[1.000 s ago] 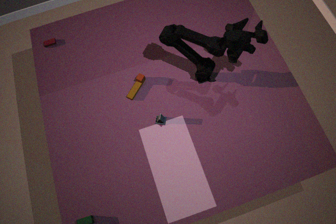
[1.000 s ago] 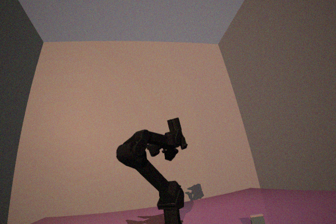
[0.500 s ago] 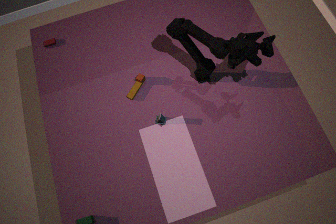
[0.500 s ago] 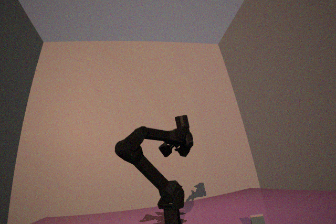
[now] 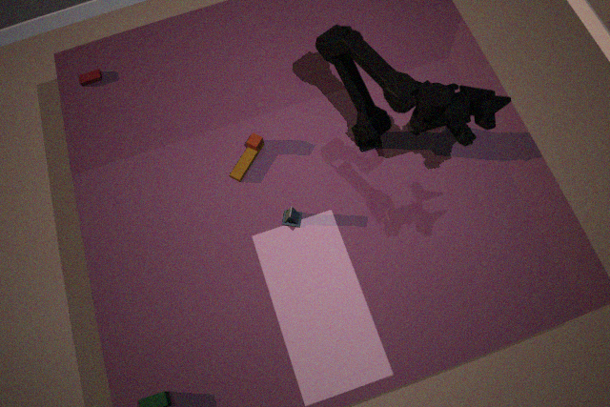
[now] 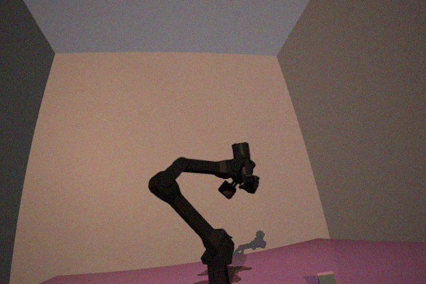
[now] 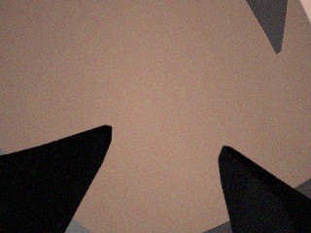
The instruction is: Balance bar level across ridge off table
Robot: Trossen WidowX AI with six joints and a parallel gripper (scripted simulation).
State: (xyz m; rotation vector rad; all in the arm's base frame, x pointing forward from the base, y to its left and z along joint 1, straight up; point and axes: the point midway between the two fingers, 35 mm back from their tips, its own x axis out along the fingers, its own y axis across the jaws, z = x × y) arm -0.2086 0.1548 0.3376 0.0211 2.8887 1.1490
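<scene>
My gripper tip is 570 mm short of the bar, 230 mm to the left of it and 320 mm above it. From my gripper tip the other things lie so: green block 980 mm ahead, 340 mm to the left, 320 mm below; then red block 980 mm ahead, 660 mm to the right, 330 mm below.
</scene>
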